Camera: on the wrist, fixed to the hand. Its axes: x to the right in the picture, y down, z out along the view.
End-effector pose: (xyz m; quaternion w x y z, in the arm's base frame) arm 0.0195 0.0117 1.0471 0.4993 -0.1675 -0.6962 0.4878
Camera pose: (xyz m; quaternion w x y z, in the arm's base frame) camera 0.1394 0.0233 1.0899 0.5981 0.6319 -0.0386 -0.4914
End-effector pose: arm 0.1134 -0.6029 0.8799 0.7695 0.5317 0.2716 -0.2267
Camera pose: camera 0.0381 -0.5183 0.8204 0.3139 0.1969 -0.6368 0.6761
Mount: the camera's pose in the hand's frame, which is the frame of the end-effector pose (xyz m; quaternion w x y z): -0.0223 -0.0613 -0.1100 0.0200 -0.0547 -0.1712 0.9835
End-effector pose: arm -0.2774 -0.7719 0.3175 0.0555 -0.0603 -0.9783 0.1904
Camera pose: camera -0.2469 -0.7912 0.4402 0.3569 0.9338 -0.0198 -0.0152
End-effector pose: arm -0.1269 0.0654 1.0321 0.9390 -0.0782 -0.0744 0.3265
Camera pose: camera -0.0863 -0.0068 0.9347 0.3194 0.0702 0.1032 -0.9394
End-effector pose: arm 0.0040 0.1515 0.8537 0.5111 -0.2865 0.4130 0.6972
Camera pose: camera 0.0667 0.0537 0.8003 0.6205 -0.4919 -0.1644 -0.5883
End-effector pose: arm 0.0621 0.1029 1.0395 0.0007 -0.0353 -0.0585 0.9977
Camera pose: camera 0.0919 0.1765 0.9393 0.9931 -0.1125 0.0211 -0.0235
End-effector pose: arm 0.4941 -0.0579 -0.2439 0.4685 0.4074 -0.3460 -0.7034
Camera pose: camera 0.5748 -0.0288 -0.3387 0.6642 -0.4782 -0.4493 0.3580
